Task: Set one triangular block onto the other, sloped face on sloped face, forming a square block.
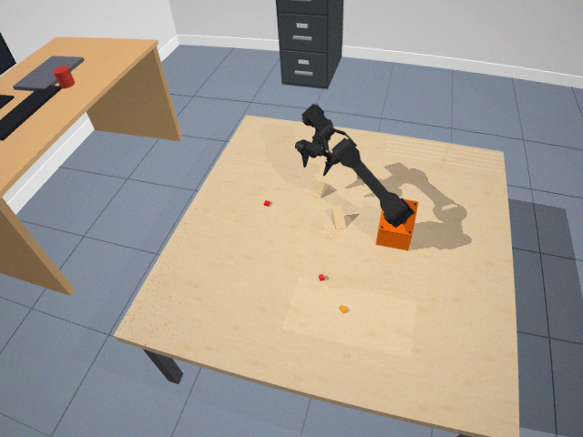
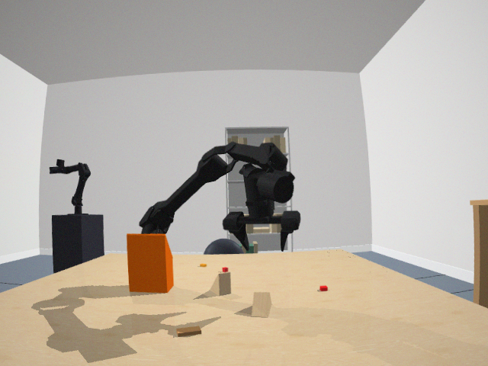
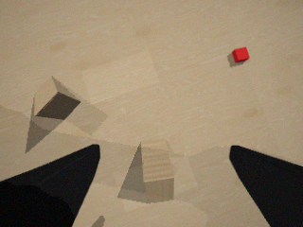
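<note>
The triangular block is 10 mm behind my gripper tip, 50 mm to the right of it and 120 mm below it. The rest, counted from my gripper tip: brown piece (150 mm behind, 190 mm to the right, 140 mm below); then orange piece (280 mm behind, 460 mm to the left, 140 mm below).
</note>
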